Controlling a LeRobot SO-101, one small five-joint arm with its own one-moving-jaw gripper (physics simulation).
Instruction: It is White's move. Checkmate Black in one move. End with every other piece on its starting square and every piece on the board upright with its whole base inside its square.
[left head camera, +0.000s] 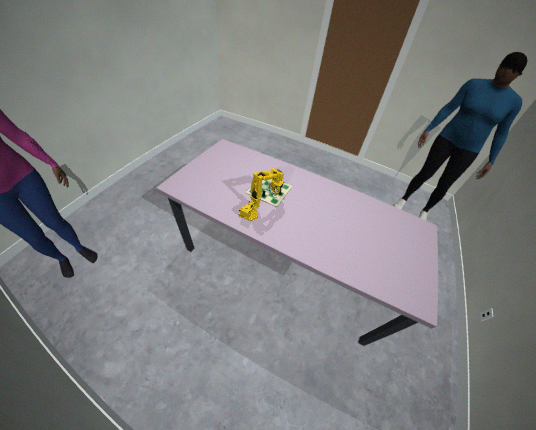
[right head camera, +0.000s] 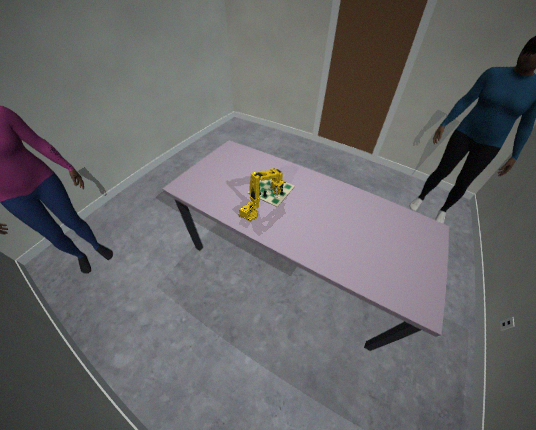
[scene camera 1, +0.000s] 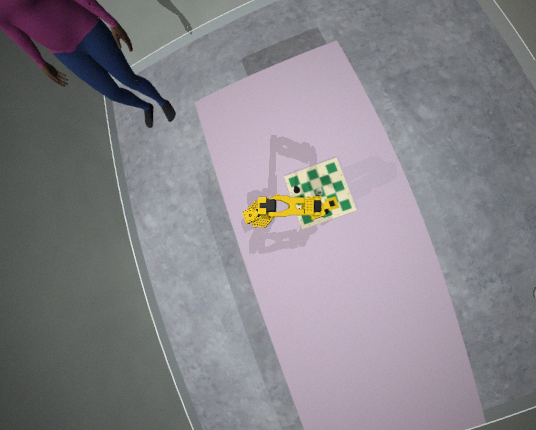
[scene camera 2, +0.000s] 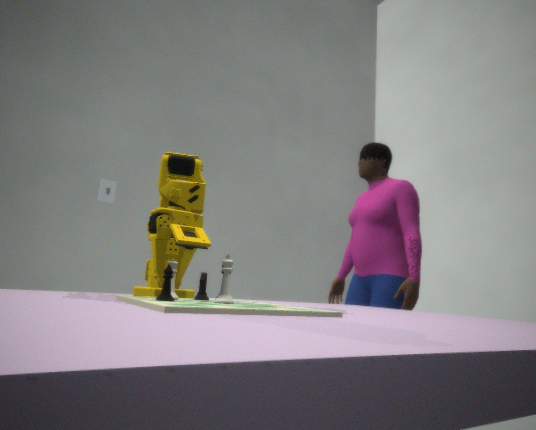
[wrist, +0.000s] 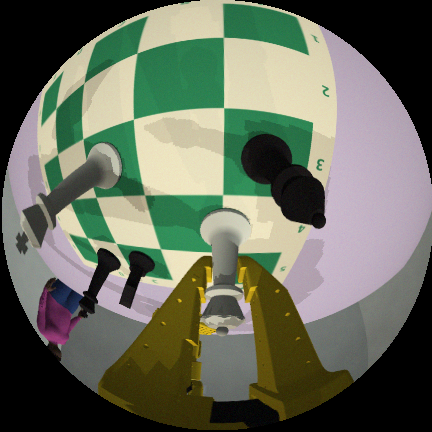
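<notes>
My gripper is shut on the white queen. The jaws press on both sides of its stem. In the wrist view its base overlaps the line between two squares near rank 4; whether it is raised is hard to tell. The white king stands upright on a green square to the left. A black bishop-like piece stands on the edge square of rank 3. A black king and a black rook stand farther left.
The green and cream board lies on the pink table. The yellow arm reaches over it from its base at the table edge. Two people stand beyond the table.
</notes>
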